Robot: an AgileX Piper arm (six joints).
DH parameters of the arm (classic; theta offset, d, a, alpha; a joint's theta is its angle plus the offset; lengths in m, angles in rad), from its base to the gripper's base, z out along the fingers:
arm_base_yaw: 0 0.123 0 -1.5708
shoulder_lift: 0.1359 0 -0.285 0
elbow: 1.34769 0 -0.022 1.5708
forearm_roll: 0 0.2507 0 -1.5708
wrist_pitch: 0 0 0 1.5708
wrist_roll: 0 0.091 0 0
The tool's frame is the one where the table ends.
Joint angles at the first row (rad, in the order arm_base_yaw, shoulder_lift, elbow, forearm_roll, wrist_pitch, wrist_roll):
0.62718, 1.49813, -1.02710, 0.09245, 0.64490, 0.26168
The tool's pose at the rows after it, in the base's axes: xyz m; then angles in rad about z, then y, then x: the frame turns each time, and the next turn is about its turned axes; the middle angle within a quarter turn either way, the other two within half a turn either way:
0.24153 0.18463 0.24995 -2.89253 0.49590 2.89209
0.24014 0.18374 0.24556 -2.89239 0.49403 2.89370
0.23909 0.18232 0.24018 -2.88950 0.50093 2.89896
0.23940 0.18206 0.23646 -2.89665 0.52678 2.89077
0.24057 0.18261 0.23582 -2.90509 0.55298 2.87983
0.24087 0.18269 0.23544 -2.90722 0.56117 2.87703
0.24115 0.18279 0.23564 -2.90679 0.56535 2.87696
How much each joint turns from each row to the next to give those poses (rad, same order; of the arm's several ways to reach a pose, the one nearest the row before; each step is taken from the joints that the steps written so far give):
0.00918, -0.00003, 0.02691, 0.00225, -0.03068, 0.00000
0.00073, 0.00001, 0.01798, 0.00001, -0.01579, -0.00001
-0.00001, 0.00001, 0.02356, -0.00639, -0.02835, -0.00001
0.00002, 0.00002, 0.02134, -0.00149, -0.04816, 0.00004
-0.00001, 0.00000, 0.00877, 0.00003, -0.03670, -0.00003
-0.00002, -0.00001, 0.00353, -0.00058, -0.01203, -0.00002
0.00003, -0.00001, 0.00000, -0.00165, -0.00388, 0.00004

